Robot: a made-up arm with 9 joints.
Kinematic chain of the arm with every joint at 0, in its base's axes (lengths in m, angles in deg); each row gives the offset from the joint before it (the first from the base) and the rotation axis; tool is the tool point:
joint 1: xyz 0 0 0.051 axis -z
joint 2: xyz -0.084 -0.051 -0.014 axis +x
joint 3: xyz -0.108 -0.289 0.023 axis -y
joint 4: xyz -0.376 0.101 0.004 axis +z
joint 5: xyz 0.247 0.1 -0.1 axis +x
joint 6: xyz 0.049 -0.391 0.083 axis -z
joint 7: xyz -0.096 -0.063 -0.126 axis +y
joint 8: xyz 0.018 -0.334 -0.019 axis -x
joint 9: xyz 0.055 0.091 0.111 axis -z
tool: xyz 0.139 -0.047 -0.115
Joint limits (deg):
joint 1: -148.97..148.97
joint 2: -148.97..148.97
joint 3: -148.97..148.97
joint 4: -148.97..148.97
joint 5: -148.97..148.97
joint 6: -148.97..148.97
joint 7: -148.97..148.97
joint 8: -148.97..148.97
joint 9: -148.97..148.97
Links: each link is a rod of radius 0.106 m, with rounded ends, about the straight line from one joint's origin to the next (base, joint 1, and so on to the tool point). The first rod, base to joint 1, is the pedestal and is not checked.
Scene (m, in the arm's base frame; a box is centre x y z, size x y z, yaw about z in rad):
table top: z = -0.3
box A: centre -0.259 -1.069 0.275 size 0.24 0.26 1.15 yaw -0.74
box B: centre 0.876 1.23 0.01 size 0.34 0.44 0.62 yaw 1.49
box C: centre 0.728 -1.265 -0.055 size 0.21 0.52 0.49 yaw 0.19
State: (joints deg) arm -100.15 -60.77 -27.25 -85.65 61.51 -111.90 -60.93 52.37 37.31
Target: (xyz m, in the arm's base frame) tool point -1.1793 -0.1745 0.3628
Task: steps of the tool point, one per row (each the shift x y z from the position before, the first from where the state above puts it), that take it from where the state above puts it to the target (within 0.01 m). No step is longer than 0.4 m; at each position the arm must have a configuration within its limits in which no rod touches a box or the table.
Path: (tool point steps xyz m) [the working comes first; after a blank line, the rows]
Joints at the target: -58.93 -115.03 -66.61 -119.79 45.37 -107.09 -66.45 53.02 33.99
Straight joint move there: touches box A.

1: -0.2239 0.0117 0.0380
2: -0.1843 0.0634 -0.0066
3: -0.1362 0.0872 -0.0455
4: -0.2979 0.0828 0.0579
5: -0.2660 0.2072 -0.0138
6: -0.1705 0.3055 -0.0955
7: -0.2170 -0.0159 -0.0765
8: -0.1887 -0.1154 -0.1329
9: -0.1177 -0.2026 -0.1605

